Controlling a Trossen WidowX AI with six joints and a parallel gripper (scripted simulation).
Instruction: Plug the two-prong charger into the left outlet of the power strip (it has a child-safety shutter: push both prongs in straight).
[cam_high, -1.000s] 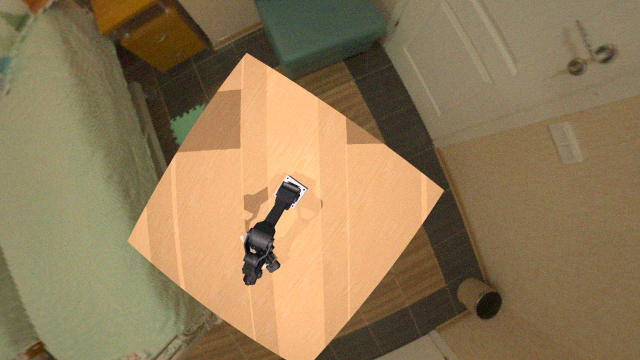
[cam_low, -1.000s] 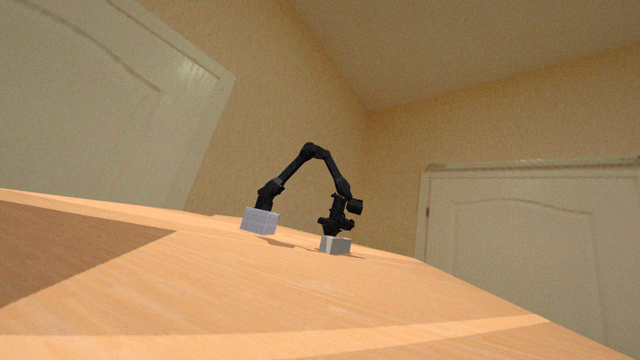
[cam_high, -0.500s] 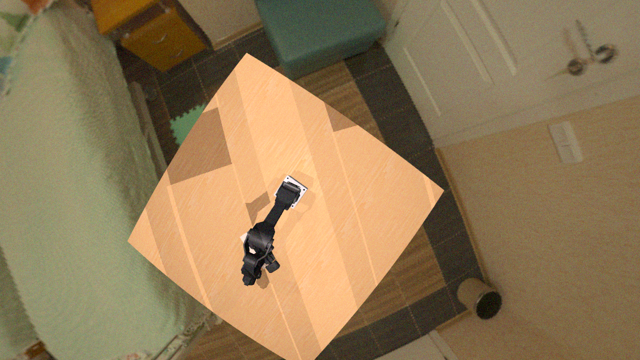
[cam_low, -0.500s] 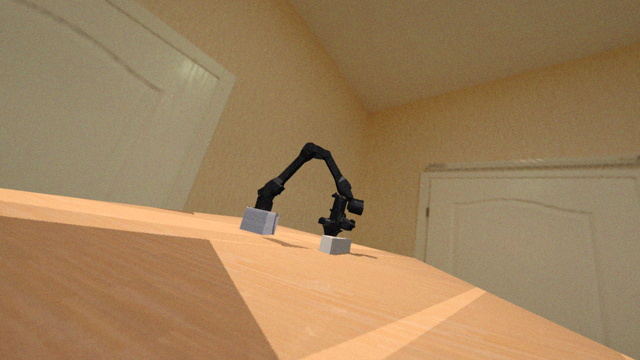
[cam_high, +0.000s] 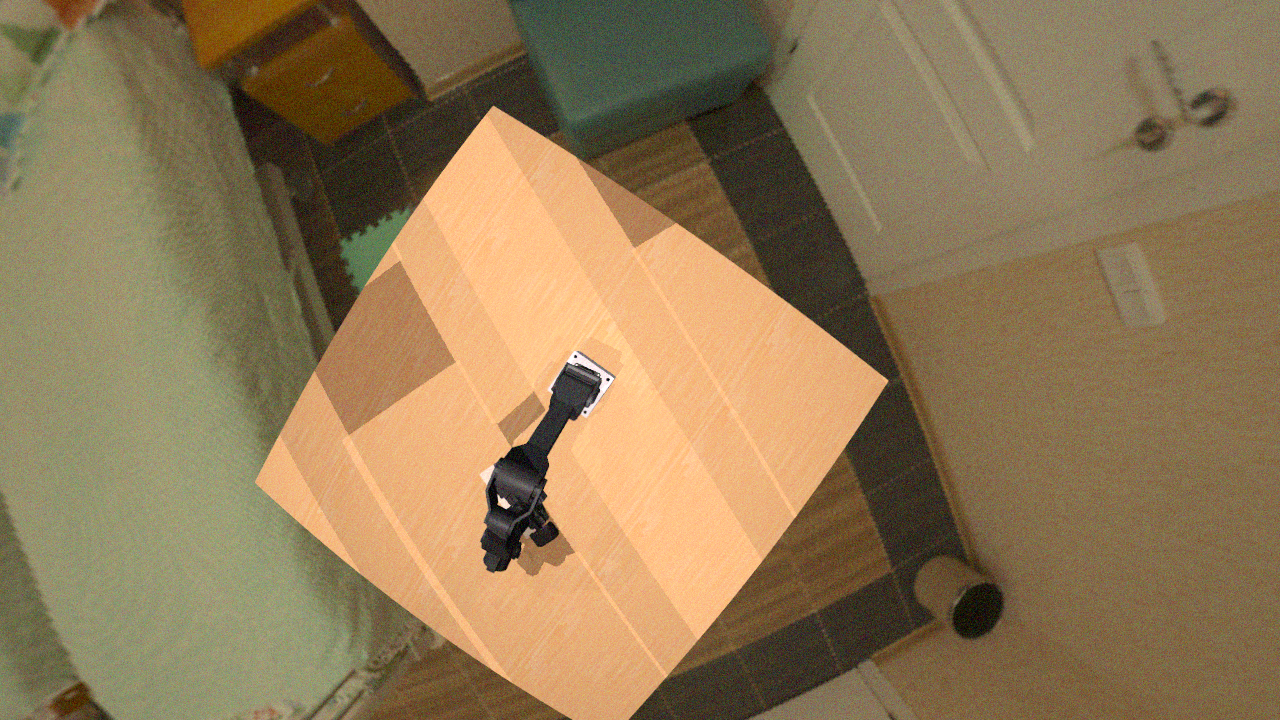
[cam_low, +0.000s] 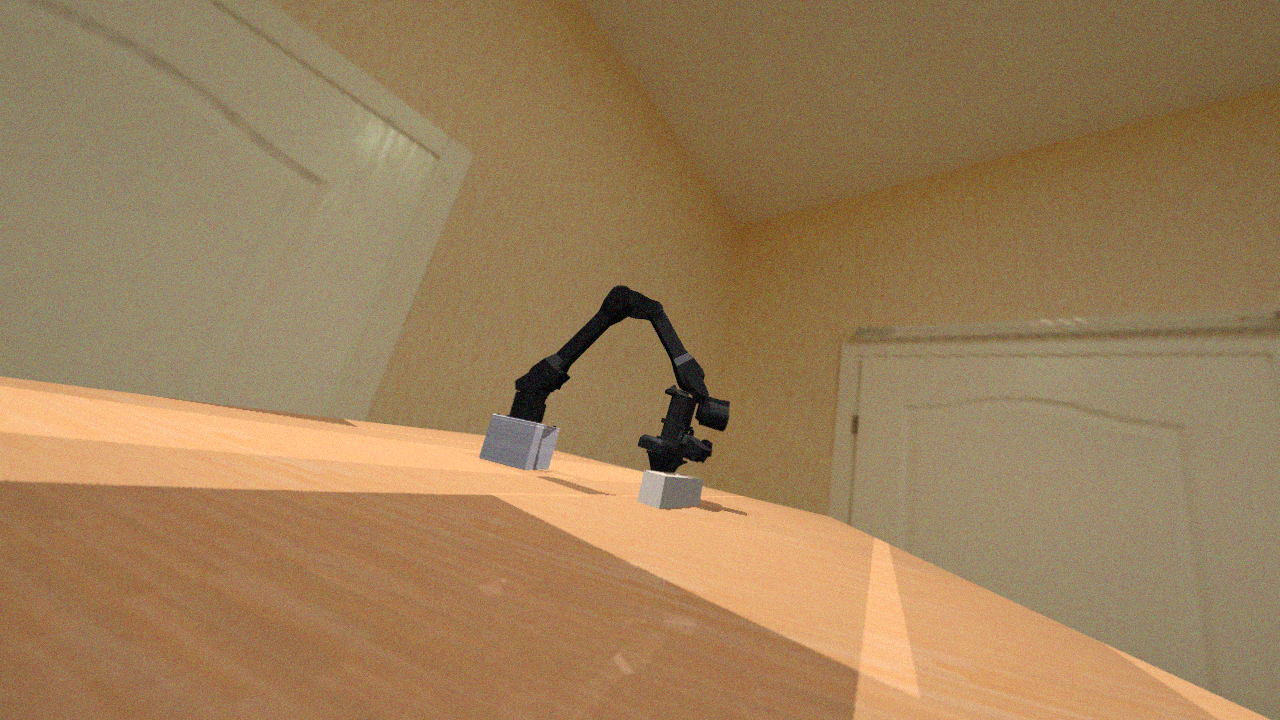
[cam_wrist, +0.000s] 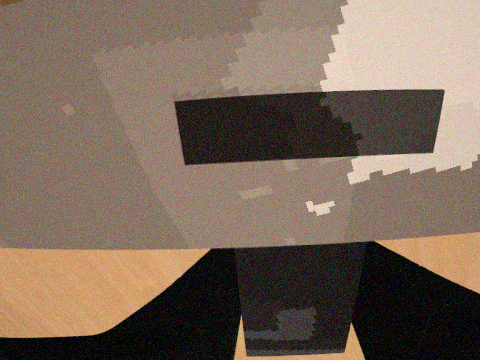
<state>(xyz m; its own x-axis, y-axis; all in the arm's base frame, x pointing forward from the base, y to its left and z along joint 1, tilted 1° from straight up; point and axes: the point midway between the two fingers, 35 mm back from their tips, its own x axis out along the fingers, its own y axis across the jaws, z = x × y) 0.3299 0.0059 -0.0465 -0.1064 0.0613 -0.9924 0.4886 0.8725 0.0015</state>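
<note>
Right now my gripper tip is 2 cm short of the black two-prong charger, 1 cm to the left of it and 1 cm below it.
</note>
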